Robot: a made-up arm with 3 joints.
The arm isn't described. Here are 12 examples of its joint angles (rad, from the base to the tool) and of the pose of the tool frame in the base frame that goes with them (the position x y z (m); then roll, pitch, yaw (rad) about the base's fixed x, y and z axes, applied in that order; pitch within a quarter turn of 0, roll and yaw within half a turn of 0).
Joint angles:
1: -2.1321 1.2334 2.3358
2: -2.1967 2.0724 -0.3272
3: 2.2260 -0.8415 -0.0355
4: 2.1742 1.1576 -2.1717
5: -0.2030 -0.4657 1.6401
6: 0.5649 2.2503 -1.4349
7: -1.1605 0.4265 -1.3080
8: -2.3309 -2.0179 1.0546
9: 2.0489 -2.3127 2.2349
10: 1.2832 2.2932 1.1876
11: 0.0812 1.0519 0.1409
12: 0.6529 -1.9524 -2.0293
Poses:
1: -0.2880 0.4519 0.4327 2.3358 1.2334 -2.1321
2: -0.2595 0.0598 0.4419 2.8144 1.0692 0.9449
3: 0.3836 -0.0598 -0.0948 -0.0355 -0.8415 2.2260
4: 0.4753 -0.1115 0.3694 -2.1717 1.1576 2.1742
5: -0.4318 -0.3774 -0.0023 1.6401 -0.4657 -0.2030
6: 0.1772 -0.1863 0.4949 1.7067 0.8913 -2.5767
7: -0.3852 0.2741 0.1604 -1.3080 0.4265 -1.1605
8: -0.3257 0.2326 -0.1786 -2.0870 -1.1237 0.8107
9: 0.3253 0.4243 -0.0598 -0.9067 -0.8289 -1.0927
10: 0.4534 0.0802 0.3665 -1.9540 0.8484 -1.8584
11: -0.1609 -0.2991 0.4485 0.1409 1.0519 0.0812
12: 0.3931 -0.0906 -0.0952 1.1123 -1.1892 -2.4887
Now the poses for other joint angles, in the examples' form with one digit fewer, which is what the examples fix.
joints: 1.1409 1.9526 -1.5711
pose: 0.210 -0.173 0.513 1.570 1.189 -2.001
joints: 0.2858 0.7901 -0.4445
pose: -0.220 -0.314 0.362 -0.445 0.790 0.286
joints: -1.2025 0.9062 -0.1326
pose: -0.330 0.136 0.411 -0.133 0.906 -1.203
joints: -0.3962 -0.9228 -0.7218
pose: -0.273 -0.135 -0.160 -0.722 -0.923 -0.396
